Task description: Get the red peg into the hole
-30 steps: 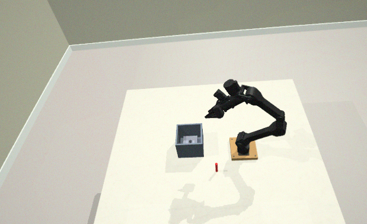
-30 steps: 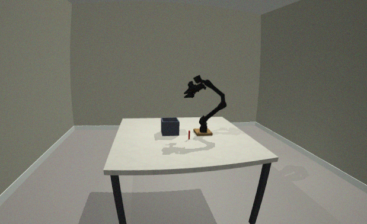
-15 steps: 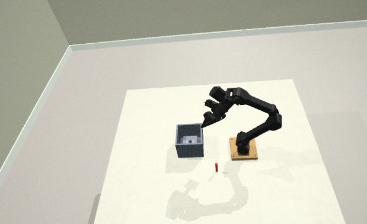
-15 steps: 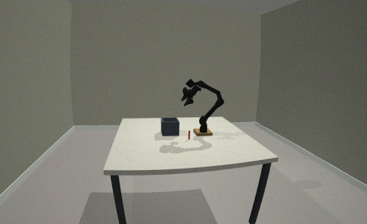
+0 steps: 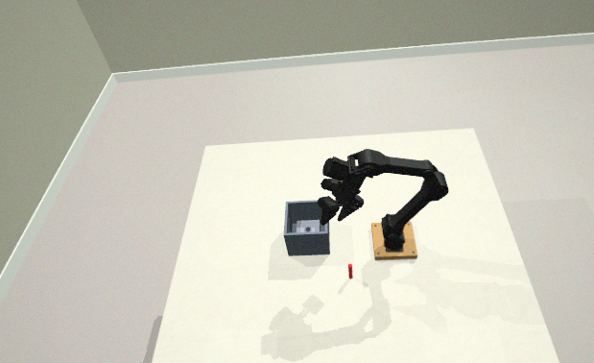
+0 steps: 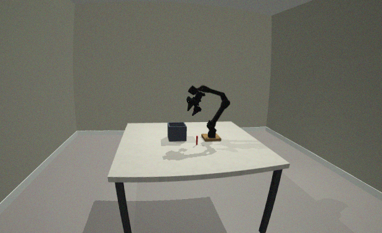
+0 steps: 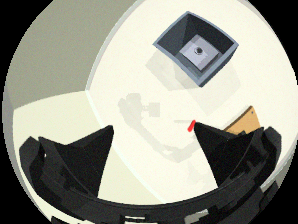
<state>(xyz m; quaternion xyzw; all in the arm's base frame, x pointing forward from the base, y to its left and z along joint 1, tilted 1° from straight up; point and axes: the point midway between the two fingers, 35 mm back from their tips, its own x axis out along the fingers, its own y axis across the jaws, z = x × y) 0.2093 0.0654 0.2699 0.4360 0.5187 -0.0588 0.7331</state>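
My gripper tip is 230 mm above the red peg, 60 mm past it and 40 mm to the right of it. Round my gripper tip: light grey plate: 220 mm below, 130 mm to the right, 100 mm ahead.
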